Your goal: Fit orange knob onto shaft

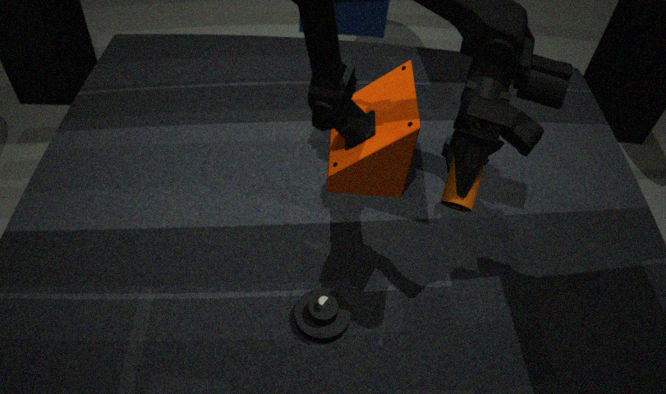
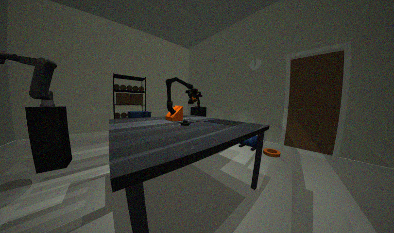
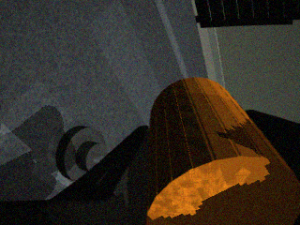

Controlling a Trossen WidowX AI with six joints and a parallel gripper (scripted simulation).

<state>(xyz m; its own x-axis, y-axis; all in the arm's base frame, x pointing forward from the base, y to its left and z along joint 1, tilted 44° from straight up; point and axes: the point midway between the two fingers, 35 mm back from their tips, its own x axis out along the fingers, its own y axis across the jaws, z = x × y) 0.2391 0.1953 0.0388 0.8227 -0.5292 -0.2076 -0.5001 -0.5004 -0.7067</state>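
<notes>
Right now my gripper tip is 30 mm past the orange knob, 20 mm below it and 10 mm to the right of it. From my gripper tip the other things lie so: dark round pedestal (210 mm below, 150 mm to the right, 50 mm ahead).
</notes>
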